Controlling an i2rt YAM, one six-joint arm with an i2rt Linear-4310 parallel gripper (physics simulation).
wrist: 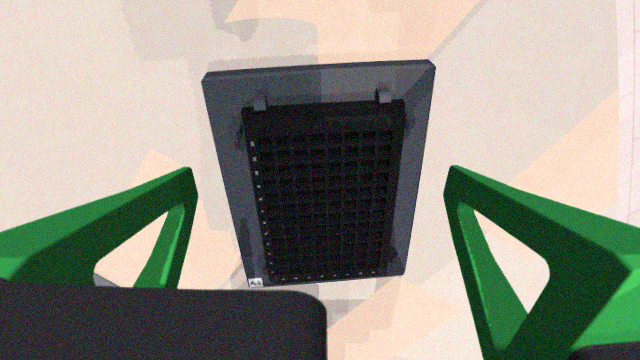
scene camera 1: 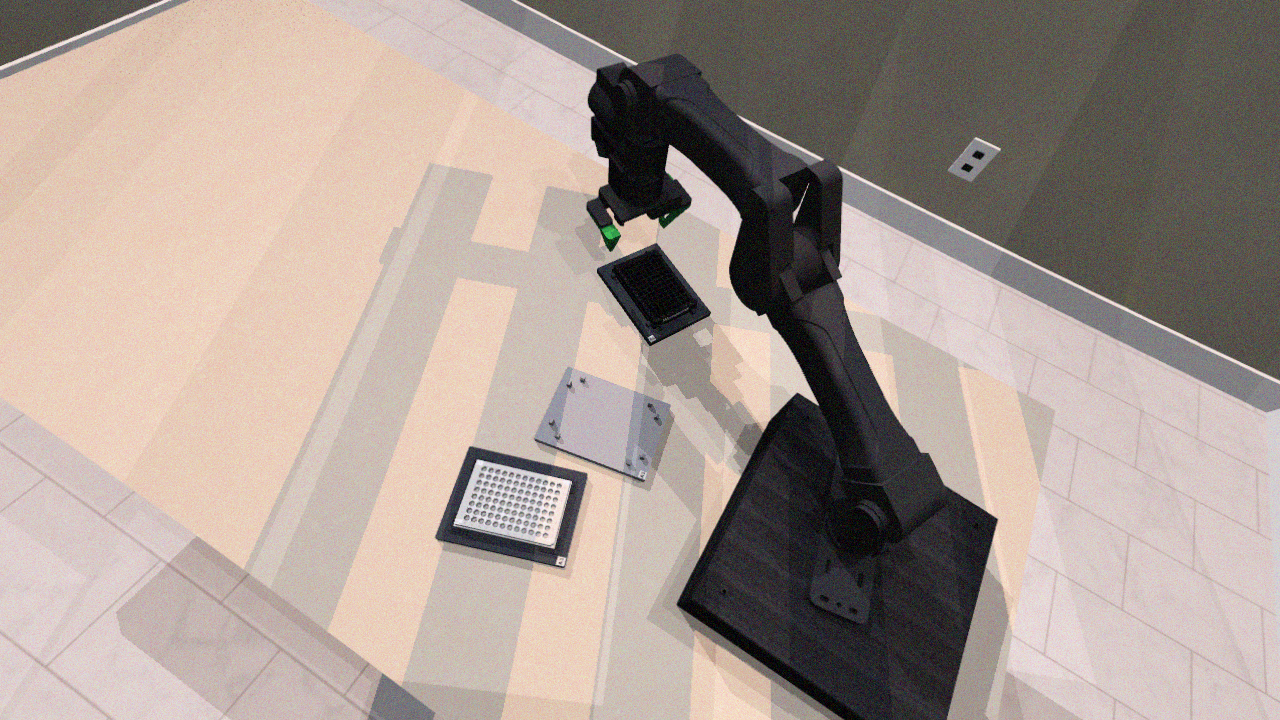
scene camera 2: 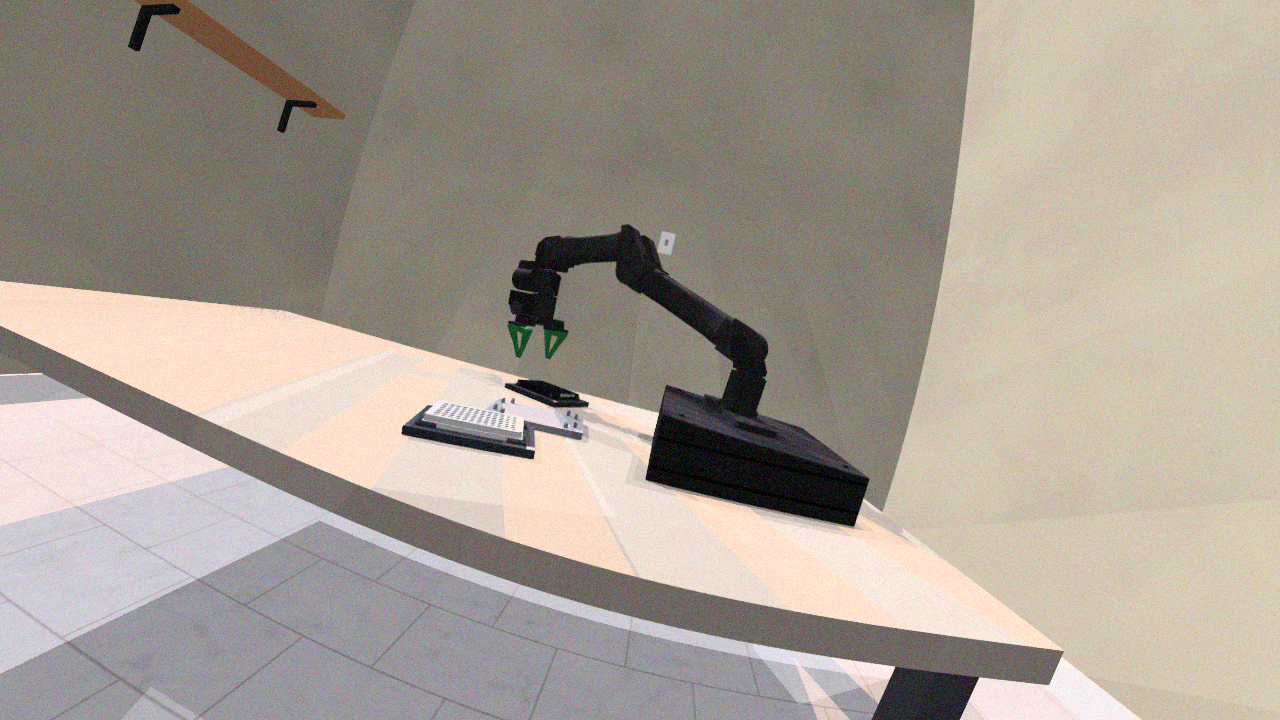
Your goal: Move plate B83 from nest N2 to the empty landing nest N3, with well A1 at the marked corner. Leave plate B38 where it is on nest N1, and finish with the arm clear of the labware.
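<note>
My gripper [scene camera 1: 640, 229] [scene camera 2: 535, 356] [wrist: 320, 180] is open and empty, its green fingers high above the black plate. The black plate [scene camera 1: 655, 284] [scene camera 2: 547, 389] [wrist: 325, 200] sits in a dark nest [scene camera 1: 633, 304] [wrist: 320, 82]; the nest's A1 tag [wrist: 255, 282] shows at its lower left corner in the wrist view. A white plate [scene camera 1: 514, 501] [scene camera 2: 474, 419] sits in another dark nest [scene camera 1: 501, 546] [scene camera 2: 465, 441]. The pale landing nest [scene camera 1: 604, 425] [scene camera 2: 546, 413] between them is empty, with small posts. I cannot read the plate codes or nest numbers.
The arm's black base block [scene camera 1: 751, 555] [scene camera 2: 751, 483] stands right of the nests. The table's front edge [scene camera 2: 537, 541] runs across scene camera 2. A wooden wall shelf [scene camera 2: 241, 53] hangs far at the upper left.
</note>
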